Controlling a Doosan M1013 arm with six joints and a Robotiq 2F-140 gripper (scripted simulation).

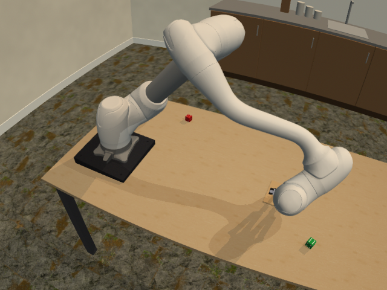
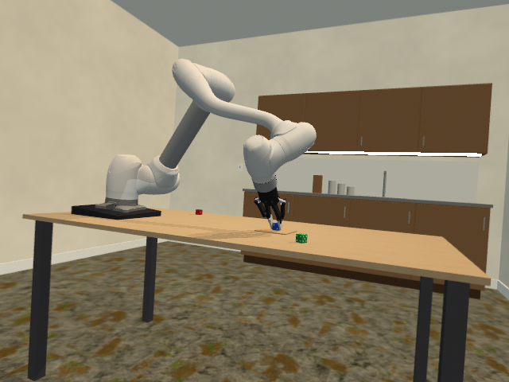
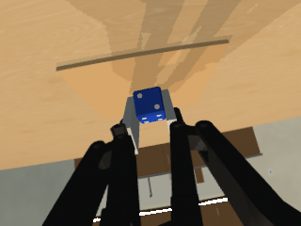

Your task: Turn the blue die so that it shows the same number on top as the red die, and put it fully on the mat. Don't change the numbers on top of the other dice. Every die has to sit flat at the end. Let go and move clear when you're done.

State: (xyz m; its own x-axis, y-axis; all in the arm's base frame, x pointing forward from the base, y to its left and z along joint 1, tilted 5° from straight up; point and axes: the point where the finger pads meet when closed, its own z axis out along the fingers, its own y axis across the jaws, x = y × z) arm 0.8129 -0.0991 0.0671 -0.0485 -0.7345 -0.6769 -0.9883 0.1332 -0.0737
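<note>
The blue die lies 2 cm to the left of my hand and 2 cm below it. The rest, counted from my hand: green die (13 cm ahead, 22 cm to the right, 3 cm below); red die (54 cm behind, 45 cm to the left, 3 cm below); mat (2 cm to the left, 4 cm below).
</note>
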